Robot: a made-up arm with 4 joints.
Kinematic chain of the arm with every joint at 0, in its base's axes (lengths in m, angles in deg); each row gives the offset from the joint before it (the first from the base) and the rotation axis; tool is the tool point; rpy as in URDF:
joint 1: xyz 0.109 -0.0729 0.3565 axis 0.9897 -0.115 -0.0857
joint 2: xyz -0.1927 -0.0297 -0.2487 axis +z
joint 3: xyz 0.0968 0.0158 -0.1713 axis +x
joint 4: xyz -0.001 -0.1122 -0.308 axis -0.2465 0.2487 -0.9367
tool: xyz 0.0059 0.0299 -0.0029 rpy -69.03 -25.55 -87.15
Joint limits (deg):
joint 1: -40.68..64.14
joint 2: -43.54..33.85
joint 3: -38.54..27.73
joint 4: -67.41..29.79
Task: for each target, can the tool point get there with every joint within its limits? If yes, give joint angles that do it. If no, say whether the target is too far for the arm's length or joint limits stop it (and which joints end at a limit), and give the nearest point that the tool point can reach.
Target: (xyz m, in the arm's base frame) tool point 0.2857 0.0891 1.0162
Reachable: no: joint limits stop it (at a limit: joint 1, joint 3) | nearest point 0.0960 0.6357 0.1066 | short by 1.078 m
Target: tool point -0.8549 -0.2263 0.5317
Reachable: no: too far | nearest point -0.2123 -0.6680 0.0958 | short by 0.893 m
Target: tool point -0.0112 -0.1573 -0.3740
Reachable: yes | joints -5.34 22.44 9.74 -46.83
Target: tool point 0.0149 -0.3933 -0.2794
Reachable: yes | joints -12.96 5.97 -16.52 -11.45
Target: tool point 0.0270 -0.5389 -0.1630
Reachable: yes | joints -29.29 21.80 -18.19 -49.40
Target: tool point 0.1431 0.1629 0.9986
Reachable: no: joint limits stop it (at a limit: joint 1, joint 3) | nearest point 0.0725 0.6435 0.1145 | short by 1.009 m
